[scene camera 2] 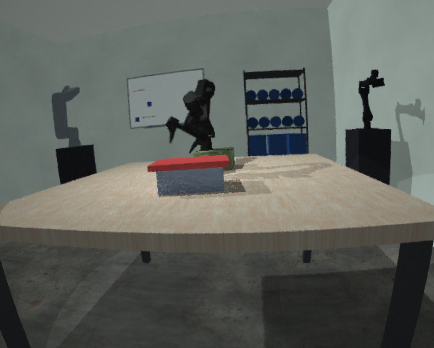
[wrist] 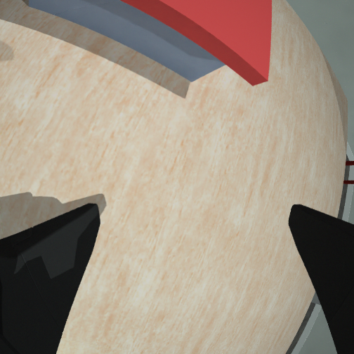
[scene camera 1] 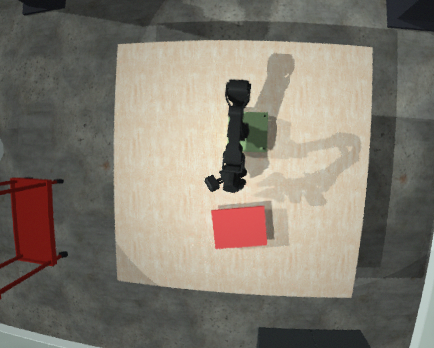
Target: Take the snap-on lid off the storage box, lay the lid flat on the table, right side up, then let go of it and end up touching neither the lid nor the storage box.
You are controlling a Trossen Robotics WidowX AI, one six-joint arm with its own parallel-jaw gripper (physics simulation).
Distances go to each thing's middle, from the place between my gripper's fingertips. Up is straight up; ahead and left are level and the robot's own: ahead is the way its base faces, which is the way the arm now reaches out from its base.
My gripper is now 210 mm short of the red lid (scene camera 1: 235,227), 90 mm to the right of it and 40 mm above it.
